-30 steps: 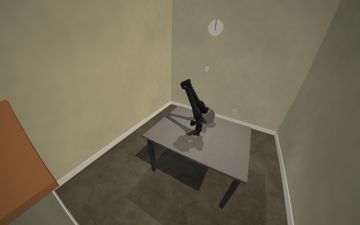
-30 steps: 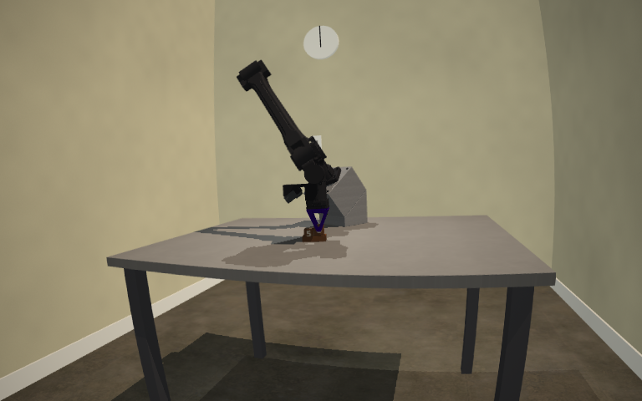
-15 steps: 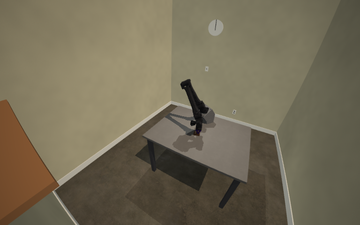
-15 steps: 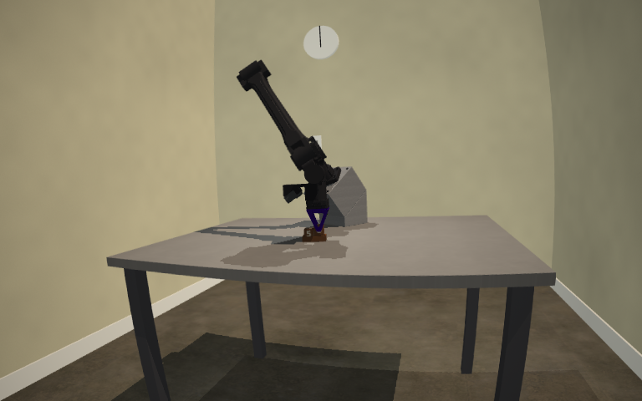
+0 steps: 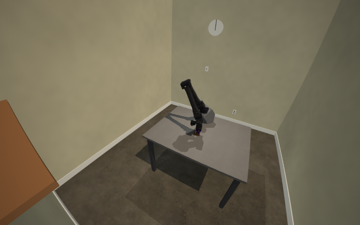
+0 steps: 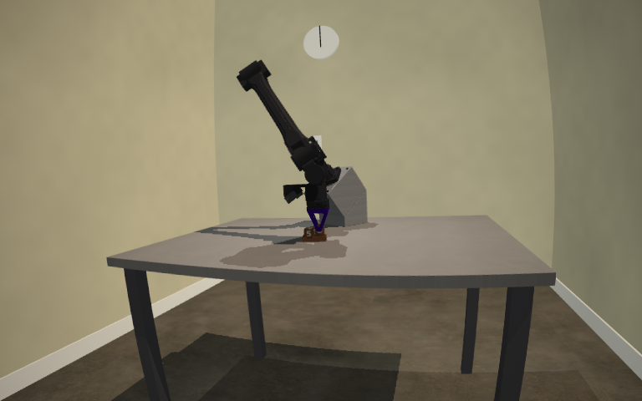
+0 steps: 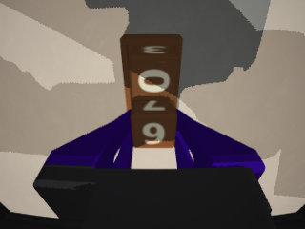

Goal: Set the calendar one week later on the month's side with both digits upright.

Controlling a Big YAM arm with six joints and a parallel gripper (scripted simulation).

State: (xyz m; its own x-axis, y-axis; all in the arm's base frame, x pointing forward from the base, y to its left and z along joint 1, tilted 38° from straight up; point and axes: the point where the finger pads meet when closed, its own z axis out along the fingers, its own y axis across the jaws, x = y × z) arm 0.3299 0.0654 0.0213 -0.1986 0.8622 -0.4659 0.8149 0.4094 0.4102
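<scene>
Right now the brown tray is 2 cm to the right of my hand and 3 cm below it.
</scene>
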